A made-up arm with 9 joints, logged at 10 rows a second.
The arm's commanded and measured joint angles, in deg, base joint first. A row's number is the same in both.
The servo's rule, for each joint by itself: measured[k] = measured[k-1] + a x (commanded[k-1-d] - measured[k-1]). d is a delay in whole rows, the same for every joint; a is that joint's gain. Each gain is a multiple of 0.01, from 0.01 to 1. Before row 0 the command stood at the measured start. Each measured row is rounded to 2 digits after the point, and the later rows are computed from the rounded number. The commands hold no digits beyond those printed.
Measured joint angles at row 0: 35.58, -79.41, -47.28, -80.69, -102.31, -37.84, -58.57, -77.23, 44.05
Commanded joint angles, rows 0 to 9: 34.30, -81.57, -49.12, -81.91, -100.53, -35.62, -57.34, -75.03, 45.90; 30.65, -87.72, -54.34, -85.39, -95.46, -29.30, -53.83, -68.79, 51.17; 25.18, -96.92, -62.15, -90.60, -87.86, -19.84, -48.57, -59.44, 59.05; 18.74, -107.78, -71.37, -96.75, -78.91, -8.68, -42.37, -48.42, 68.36; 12.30, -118.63, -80.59, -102.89, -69.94, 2.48, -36.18, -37.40, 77.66; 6.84, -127.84, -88.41, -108.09, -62.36, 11.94, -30.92, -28.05, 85.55; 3.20, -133.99, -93.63, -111.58, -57.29, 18.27, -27.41, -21.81, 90.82; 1.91, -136.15, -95.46, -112.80, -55.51, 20.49, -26.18, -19.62, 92.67; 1.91, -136.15, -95.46, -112.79, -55.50, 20.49, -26.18, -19.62, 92.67; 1.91, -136.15, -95.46, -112.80, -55.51, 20.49, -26.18, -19.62, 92.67
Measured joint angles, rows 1 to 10: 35.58, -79.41, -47.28, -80.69, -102.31, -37.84, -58.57, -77.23, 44.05; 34.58, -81.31, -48.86, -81.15, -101.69, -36.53, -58.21, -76.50, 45.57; 31.51, -86.95, -53.57, -82.76, -99.51, -32.26, -56.94, -73.96, 50.16; 26.57, -95.72, -60.95, -85.74, -95.43, -24.93, -54.51, -69.17, 57.45; 20.46, -106.33, -69.91, -89.92, -89.65, -15.34, -50.99, -62.32, 66.40; 14.10, -117.15, -79.09, -94.85, -82.75, -4.83, -46.70, -54.10, 75.63; 8.44, -126.56, -87.11, -99.88, -75.61, 5.06, -42.12, -45.50, 83.76; 4.35, -133.10, -92.72, -104.33, -69.20, 12.85, -37.85, -37.68, 89.55; 2.45, -135.78, -95.08, -107.55, -64.41, 17.36, -34.47, -31.72, 92.11; 2.03, -136.11, -95.41, -109.54, -61.29, 19.21, -32.07, -27.73, 92.57
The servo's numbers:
d 1
a 0.78 0.88 0.86 0.38 0.35 0.59 0.29 0.33 0.82

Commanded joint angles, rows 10 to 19: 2.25, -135.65, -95.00, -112.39, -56.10, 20.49, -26.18, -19.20, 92.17; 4.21, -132.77, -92.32, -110.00, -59.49, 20.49, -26.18, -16.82, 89.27; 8.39, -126.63, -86.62, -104.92, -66.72, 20.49, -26.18, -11.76, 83.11; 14.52, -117.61, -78.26, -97.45, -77.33, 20.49, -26.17, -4.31, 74.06; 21.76, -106.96, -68.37, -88.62, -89.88, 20.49, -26.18, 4.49, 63.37; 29.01, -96.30, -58.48, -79.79, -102.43, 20.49, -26.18, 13.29, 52.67; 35.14, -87.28, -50.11, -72.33, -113.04, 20.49, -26.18, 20.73, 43.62; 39.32, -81.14, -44.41, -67.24, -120.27, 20.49, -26.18, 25.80, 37.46; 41.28, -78.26, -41.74, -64.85, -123.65, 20.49, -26.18, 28.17, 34.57; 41.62, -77.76, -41.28, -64.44, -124.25, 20.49, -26.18, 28.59, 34.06
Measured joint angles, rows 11 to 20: 1.94, -136.15, -95.45, -110.78, -59.27, 19.97, -30.36, -25.05, 92.65; 2.18, -135.71, -95.06, -111.39, -58.16, 20.28, -29.15, -23.12, 92.26; 3.76, -133.12, -92.70, -110.86, -58.63, 20.40, -28.29, -21.04, 89.81; 7.37, -127.41, -87.47, -108.60, -61.46, 20.45, -27.68, -17.98, 84.32; 12.95, -118.79, -79.55, -104.36, -67.01, 20.47, -27.24, -13.47, 75.91; 19.82, -108.38, -69.94, -98.38, -75.01, 20.48, -26.93, -7.54, 65.63; 26.99, -97.75, -60.08, -91.32, -84.61, 20.49, -26.71, -0.67, 55.00; 33.35, -88.54, -51.51, -84.10, -94.56, 20.49, -26.56, 6.39, 45.67; 38.01, -82.03, -45.40, -77.69, -103.56, 20.49, -26.45, 12.80, 38.94; 40.56, -78.71, -42.25, -72.81, -110.59, 20.49, -26.37, 17.87, 35.36
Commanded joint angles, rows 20 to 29: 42.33, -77.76, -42.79, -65.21, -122.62, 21.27, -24.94, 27.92, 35.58; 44.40, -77.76, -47.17, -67.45, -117.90, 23.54, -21.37, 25.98, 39.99; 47.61, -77.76, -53.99, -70.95, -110.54, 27.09, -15.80, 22.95, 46.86; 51.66, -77.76, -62.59, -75.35, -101.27, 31.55, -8.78, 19.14, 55.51; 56.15, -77.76, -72.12, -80.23, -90.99, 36.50, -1.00, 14.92, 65.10; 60.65, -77.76, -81.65, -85.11, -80.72, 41.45, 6.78, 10.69, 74.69; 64.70, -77.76, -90.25, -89.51, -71.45, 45.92, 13.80, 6.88, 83.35; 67.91, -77.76, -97.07, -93.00, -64.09, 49.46, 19.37, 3.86, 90.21; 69.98, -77.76, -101.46, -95.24, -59.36, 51.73, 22.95, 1.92, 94.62; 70.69, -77.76, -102.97, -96.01, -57.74, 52.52, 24.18, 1.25, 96.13
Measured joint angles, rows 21 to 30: 41.39, -77.87, -41.42, -69.63, -115.37, 20.49, -26.31, 21.41, 34.29; 42.12, -77.77, -42.60, -67.95, -117.91, 20.95, -25.91, 23.56, 35.35; 43.90, -77.76, -46.53, -67.76, -117.91, 22.48, -24.59, 24.36, 39.15; 46.79, -77.76, -52.95, -68.97, -115.33, 25.20, -22.04, 23.89, 45.47; 50.59, -77.76, -61.24, -71.39, -110.41, 28.95, -18.19, 22.32, 53.70; 54.93, -77.76, -70.60, -74.75, -103.61, 33.40, -13.20, 19.88, 63.05; 59.39, -77.76, -80.10, -78.69, -95.60, 38.15, -7.41, 16.85, 72.59; 63.53, -77.76, -88.83, -82.80, -87.15, 42.73, -1.26, 13.56, 81.41; 66.95, -77.76, -95.92, -86.68, -79.08, 46.70, 4.72, 10.36, 88.63; 69.31, -77.76, -100.68, -89.93, -72.18, 49.67, 10.01, 7.57, 93.54
